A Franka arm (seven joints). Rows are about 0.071 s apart.
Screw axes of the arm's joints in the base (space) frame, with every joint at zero. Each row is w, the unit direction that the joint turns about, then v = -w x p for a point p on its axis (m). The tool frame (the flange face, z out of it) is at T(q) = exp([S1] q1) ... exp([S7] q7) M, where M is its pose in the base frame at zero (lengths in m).
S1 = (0, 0, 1, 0, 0, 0)
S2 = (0, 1, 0, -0.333, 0, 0)
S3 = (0, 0, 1, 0, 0, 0)
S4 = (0, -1, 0, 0.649, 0, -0.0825)
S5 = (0, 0, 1, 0, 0, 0)
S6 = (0, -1, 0, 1.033, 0, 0)
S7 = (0, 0, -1, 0, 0.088, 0)
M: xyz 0.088 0 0.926 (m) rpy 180 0 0 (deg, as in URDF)
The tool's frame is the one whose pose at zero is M.
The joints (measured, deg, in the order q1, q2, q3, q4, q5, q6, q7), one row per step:
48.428 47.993 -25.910 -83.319 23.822 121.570 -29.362
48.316 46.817 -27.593 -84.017 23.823 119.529 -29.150
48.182 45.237 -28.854 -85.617 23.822 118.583 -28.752
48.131 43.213 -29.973 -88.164 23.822 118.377 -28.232
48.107 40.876 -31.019 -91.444 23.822 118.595 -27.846
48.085 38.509 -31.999 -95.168 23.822 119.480 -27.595
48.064 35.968 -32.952 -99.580 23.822 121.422 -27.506
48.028 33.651 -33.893 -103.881 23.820 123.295 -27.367
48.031 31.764 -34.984 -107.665 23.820 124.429 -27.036
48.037 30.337 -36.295 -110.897 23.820 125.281 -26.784
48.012 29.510 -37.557 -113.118 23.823 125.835 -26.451
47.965 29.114 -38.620 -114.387 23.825 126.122 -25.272
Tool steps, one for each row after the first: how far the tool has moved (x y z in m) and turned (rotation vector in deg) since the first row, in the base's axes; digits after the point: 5 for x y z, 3 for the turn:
0.00461 -0.01787 0.01126 -0.820 0.831 -1.698
0.00641 -0.03567 0.02087 -1.202 1.347 -3.655
0.00527 -0.05489 0.02903 -1.352 1.766 -5.897
0.00135 -0.07595 0.03527 -1.354 2.293 -8.188
-0.00435 -0.09799 0.03871 -1.253 2.632 -10.443
-0.01206 -0.12194 0.03971 -0.993 2.507 -12.732
-0.02135 -0.14534 0.03836 -0.841 2.568 -15.023
-0.03138 -0.16774 0.03533 -0.978 3.161 -17.419
-0.04041 -0.19012 0.03170 -1.314 3.780 -19.756
-0.04656 -0.20901 0.02876 -1.743 4.202 -21.875
-0.04967 -0.22327 0.02739 -2.228 4.370 -24.410

